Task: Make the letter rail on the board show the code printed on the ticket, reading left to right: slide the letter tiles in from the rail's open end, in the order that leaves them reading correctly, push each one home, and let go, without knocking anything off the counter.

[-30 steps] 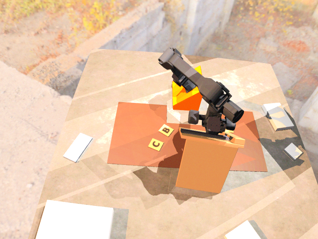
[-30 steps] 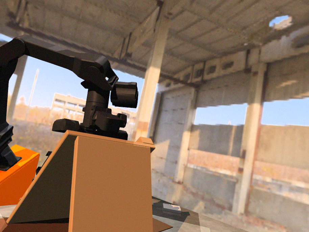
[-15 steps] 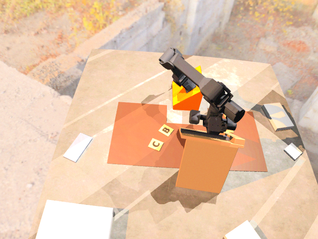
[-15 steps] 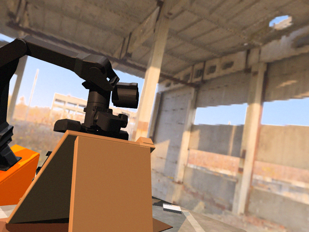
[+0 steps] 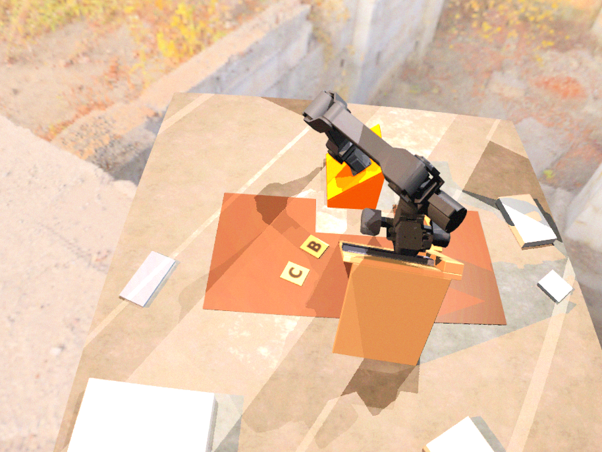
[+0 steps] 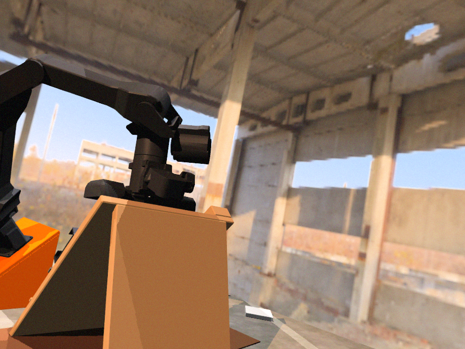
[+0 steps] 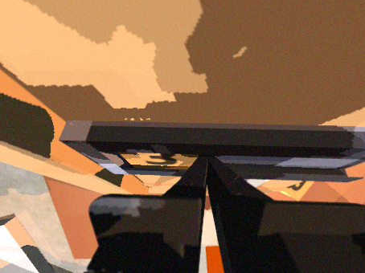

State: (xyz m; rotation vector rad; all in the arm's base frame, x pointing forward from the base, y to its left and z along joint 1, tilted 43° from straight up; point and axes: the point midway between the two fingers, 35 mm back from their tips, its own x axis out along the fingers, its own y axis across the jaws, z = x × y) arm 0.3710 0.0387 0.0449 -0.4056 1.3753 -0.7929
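My gripper tip is now 70 mm above the white ticket, 60 mm past it and 20 mm to the left of it. The rest, counted from my gripper tip: orange mat 180 mm below, 160 mm behind, 30 mm to the right; then grey slab 580 mm to the right, 180 mm below, 90 mm behind.
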